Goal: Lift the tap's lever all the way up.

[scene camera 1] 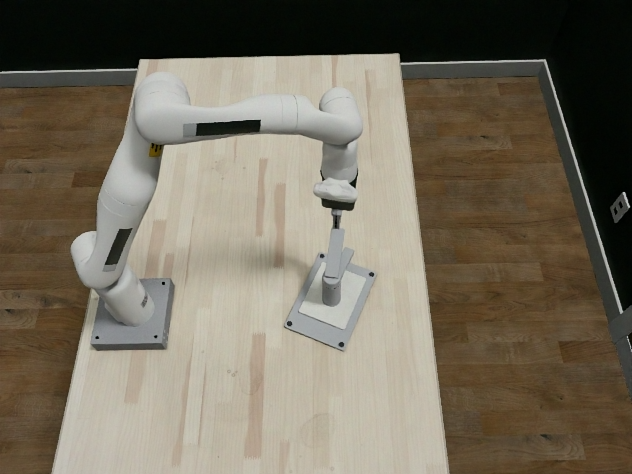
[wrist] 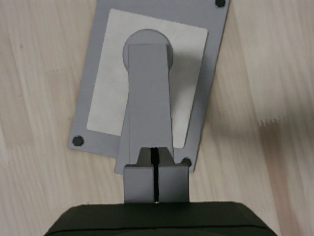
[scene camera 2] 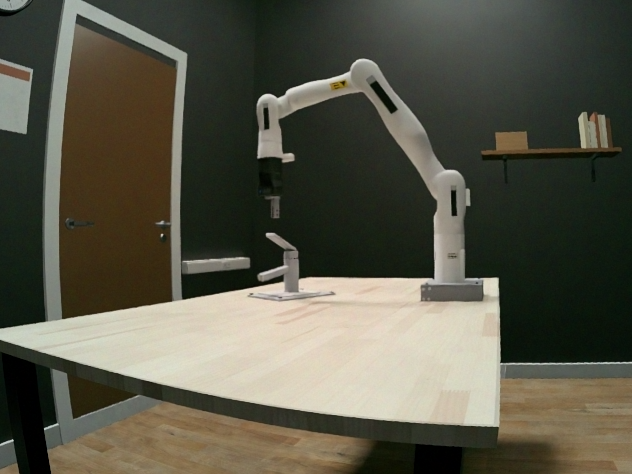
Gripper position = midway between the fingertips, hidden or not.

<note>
In view: my gripper [scene camera 2: 275, 217] and a lever [wrist: 150, 124].
My gripper shows as well in the wrist view [wrist: 154, 166].
</note>
